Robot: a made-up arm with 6 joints. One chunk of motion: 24 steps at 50 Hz.
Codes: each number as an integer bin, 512 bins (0 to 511) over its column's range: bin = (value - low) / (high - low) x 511, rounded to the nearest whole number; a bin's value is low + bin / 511 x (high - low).
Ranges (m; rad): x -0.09..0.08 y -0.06..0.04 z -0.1..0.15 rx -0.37..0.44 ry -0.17..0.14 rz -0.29..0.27
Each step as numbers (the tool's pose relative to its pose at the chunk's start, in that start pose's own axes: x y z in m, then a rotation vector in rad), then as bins.
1 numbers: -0.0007 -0.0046 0.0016 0.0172 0.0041 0.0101
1 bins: 268 283 208 244 287 274
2 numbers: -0.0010 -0.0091 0.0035 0.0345 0.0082 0.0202
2 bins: 268 260 212 255 294 283
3 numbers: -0.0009 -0.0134 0.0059 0.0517 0.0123 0.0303
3 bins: 268 238 216 266 301 292
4 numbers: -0.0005 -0.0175 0.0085 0.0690 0.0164 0.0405
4 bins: 269 217 222 277 307 302
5 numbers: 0.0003 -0.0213 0.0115 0.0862 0.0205 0.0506
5 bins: 271 198 228 288 314 311
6 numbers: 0.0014 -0.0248 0.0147 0.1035 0.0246 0.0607
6 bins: 275 180 234 299 321 320
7 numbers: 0.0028 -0.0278 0.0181 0.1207 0.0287 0.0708
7 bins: 279 165 241 310 328 329
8 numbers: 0.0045 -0.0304 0.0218 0.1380 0.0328 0.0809
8 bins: 284 151 249 320 334 338
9 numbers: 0.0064 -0.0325 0.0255 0.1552 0.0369 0.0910
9 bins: 290 141 257 331 341 348
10 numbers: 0.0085 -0.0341 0.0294 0.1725 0.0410 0.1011
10 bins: 296 132 264 342 348 357
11 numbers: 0.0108 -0.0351 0.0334 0.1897 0.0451 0.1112
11 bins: 303 127 273 353 355 366
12 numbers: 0.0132 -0.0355 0.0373 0.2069 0.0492 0.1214
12 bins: 310 125 281 364 361 375
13 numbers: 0.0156 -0.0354 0.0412 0.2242 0.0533 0.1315
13 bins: 317 126 289 375 368 385
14 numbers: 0.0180 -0.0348 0.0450 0.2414 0.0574 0.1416
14 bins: 325 129 296 386 375 394
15 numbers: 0.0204 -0.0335 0.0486 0.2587 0.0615 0.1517
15 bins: 332 135 304 397 382 403
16 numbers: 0.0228 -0.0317 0.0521 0.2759 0.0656 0.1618
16 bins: 339 145 311 407 388 412
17 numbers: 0.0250 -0.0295 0.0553 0.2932 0.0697 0.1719
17 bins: 346 156 317 418 395 421
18 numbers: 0.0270 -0.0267 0.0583 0.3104 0.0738 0.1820
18 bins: 352 170 324 429 402 431
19 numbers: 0.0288 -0.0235 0.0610 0.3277 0.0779 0.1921
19 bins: 357 187 329 440 409 440
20 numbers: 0.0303 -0.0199 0.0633 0.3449 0.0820 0.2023
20 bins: 362 205 334 451 415 449
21 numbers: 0.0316 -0.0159 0.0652 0.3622 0.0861 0.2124
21 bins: 366 225 338 462 422 458
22 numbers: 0.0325 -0.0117 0.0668 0.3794 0.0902 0.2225
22 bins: 368 247 341 473 429 468
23 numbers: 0.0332 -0.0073 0.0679 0.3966 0.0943 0.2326
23 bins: 370 269 343 484 436 477
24 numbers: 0.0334 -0.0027 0.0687 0.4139 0.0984 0.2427
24 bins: 371 293 345 495 442 486
